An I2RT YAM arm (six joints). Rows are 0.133 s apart.
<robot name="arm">
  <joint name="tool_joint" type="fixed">
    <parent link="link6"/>
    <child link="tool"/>
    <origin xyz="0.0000 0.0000 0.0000" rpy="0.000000 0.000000 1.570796"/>
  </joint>
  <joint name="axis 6" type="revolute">
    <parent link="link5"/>
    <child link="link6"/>
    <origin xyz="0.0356 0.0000 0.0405" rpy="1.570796 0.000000 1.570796"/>
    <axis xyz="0 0 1"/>
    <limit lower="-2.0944" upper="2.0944"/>
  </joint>
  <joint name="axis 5" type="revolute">
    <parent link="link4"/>
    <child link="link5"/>
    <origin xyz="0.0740 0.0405 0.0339" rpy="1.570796 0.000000 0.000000"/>
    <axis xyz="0 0 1"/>
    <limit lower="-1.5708" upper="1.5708"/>
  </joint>
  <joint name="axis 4" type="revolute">
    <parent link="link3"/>
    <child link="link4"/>
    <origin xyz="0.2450 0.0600 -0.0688"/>
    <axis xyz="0 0 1"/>
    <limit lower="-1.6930" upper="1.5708"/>
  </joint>
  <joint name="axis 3" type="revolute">
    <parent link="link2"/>
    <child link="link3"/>
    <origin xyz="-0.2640 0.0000 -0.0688" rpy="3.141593 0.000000 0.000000"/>
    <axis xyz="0 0 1"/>
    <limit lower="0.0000" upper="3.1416"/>
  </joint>
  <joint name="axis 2" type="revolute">
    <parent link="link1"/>
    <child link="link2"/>
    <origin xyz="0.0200 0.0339 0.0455" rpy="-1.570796 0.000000 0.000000"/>
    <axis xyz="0 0 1"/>
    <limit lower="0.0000" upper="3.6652"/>
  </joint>
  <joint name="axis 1" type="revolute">
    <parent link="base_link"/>
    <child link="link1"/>
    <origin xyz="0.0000 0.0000 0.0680"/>
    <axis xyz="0 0 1"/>
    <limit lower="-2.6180" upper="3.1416"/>
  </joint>
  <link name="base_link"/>
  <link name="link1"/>
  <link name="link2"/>
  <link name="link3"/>
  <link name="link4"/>
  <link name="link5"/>
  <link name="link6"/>
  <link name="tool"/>
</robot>
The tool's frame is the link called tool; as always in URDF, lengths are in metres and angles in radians.
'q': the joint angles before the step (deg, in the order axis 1, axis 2, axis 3, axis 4, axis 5, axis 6). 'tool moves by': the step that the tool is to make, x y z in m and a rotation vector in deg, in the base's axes. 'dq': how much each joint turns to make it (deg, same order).
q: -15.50 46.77 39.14 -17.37 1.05 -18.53
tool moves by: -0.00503 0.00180 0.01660 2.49 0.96 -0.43
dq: 0.02 -0.29 4.38 -6.28 -0.53 2.13
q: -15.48 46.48 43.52 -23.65 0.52 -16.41
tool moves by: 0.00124 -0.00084 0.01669 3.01 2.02 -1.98
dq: -0.03 2.12 5.57 -6.24 0.61 3.00
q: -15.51 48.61 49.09 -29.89 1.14 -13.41
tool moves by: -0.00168 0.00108 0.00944 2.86 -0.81 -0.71
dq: 0.03 0.16 2.28 -2.14 -0.82 2.95
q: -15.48 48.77 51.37 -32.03 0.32 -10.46
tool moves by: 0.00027 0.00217 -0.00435 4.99 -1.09 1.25
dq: -0.03 -0.29 -1.04 0.57 -3.63 3.81
